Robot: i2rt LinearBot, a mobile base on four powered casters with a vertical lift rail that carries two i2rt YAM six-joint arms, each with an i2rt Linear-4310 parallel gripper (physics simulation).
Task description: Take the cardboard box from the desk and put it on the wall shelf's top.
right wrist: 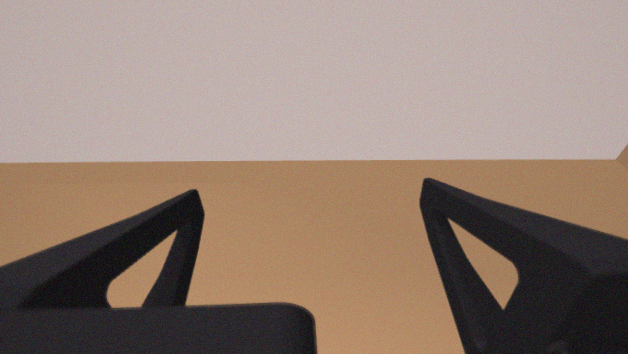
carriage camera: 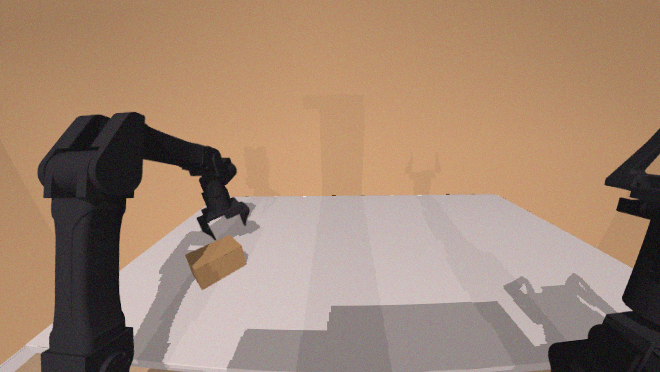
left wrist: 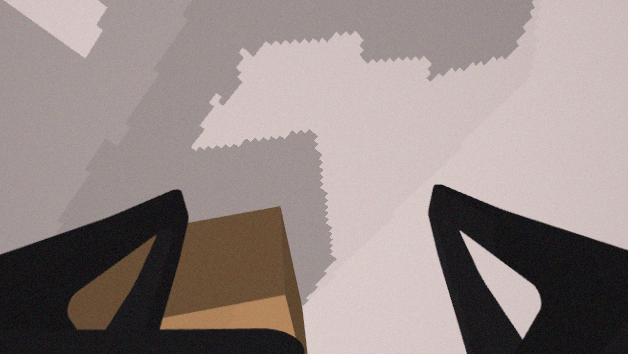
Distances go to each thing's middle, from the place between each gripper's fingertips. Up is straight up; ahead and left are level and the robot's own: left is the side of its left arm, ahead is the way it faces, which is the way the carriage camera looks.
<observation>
My right hand is 670 mm to the right of the brown cardboard box (carriage camera: 211,263), 390 mm above it and 280 mm short of it.
Now: the brown cardboard box 110 mm behind my left hand, 10 mm to the right of it and 20 mm below it.
</observation>
